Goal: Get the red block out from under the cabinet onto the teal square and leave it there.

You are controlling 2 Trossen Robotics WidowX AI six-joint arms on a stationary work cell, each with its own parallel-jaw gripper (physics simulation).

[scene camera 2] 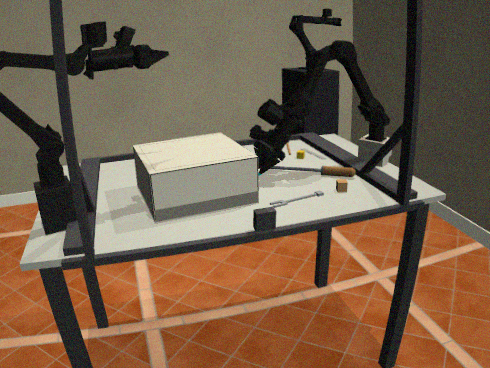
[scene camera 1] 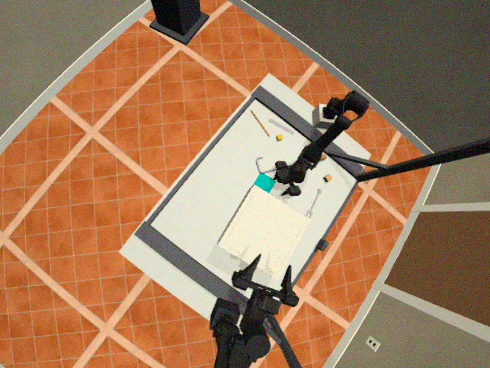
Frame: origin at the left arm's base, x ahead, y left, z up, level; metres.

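Seen in the pictures: left gripper, fingertip midpoint: (scene camera 2: pixel 162 53) (scene camera 1: pixel 275 259); right gripper, fingertip midpoint: (scene camera 1: pixel 277 187); left arm's base at its link origin: (scene camera 2: pixel 52 184) (scene camera 1: pixel 225 322); right arm's base at its link origin: (scene camera 2: pixel 376 138) (scene camera 1: pixel 328 113).
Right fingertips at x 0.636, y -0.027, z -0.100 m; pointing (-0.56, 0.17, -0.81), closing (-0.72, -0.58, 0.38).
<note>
Pixels of each thing's top centre, then the offset from my right fingertips to it. "spot": a spot on its surface instead.
- cream cabinet at its top centre: (scene camera 2: pixel 190 150) (scene camera 1: pixel 266 232) dx -0.224, dy +0.006, dz +0.117 m
- teal square at a spot on its surface: (scene camera 1: pixel 264 183) spot: dx -0.003, dy +0.067, dz -0.018 m
- hooked metal rod at a spot on its surface: (scene camera 1: pixel 258 164) spot: dx +0.073, dy +0.131, dz -0.008 m
- wooden handle at its top centre: (scene camera 2: pixel 336 166) dx +0.223, dy -0.141, dz +0.016 m
- wrench-like tool at its top centre: (scene camera 2: pixel 298 197) (scene camera 1: pixel 314 203) dx +0.000, dy -0.214, dz -0.010 m
- tan cube at its top centre: (scene camera 2: pixel 342 181) (scene camera 1: pixel 329 177) dx +0.153, dy -0.238, dz +0.011 m
- yellow cube at its top centre: (scene camera 2: pixel 300 151) (scene camera 1: pixel 280 136) dx +0.252, dy +0.081, dz +0.006 m
- thin brown stick at its top centre: (scene camera 1: pixel 260 122) dx +0.288, dy +0.203, dz -0.012 m
The cream cabinet (scene camera 1: pixel 265 225) (scene camera 2: pixel 205 192) stands on the table, with a dark band along its bottom front in scene camera 2. The teal square (scene camera 1: pixel 264 183) lies at the cabinet's upper-left corner in scene camera 1. The red block does not show in either view. My left gripper (scene camera 1: pixel 273 261) (scene camera 2: pixel 167 53) is open and empty, high above the table at the cabinet's left end in scene camera 2. My right gripper (scene camera 1: pixel 281 188) (scene camera 2: pixel 268 168) is open and empty, low beside the cabinet's right end in scene camera 2, close to the teal square.
A hooked metal rod (scene camera 1: pixel 258 164) with a wooden handle (scene camera 2: pixel 338 171) lies under the right arm. A wrench-like tool (scene camera 1: pixel 315 202) (scene camera 2: pixel 297 199), a tan cube (scene camera 1: pixel 327 177) (scene camera 2: pixel 341 186), a yellow cube (scene camera 1: pixel 279 137) (scene camera 2: pixel 300 154) and a thin brown stick (scene camera 1: pixel 260 123) lie on the table.
</note>
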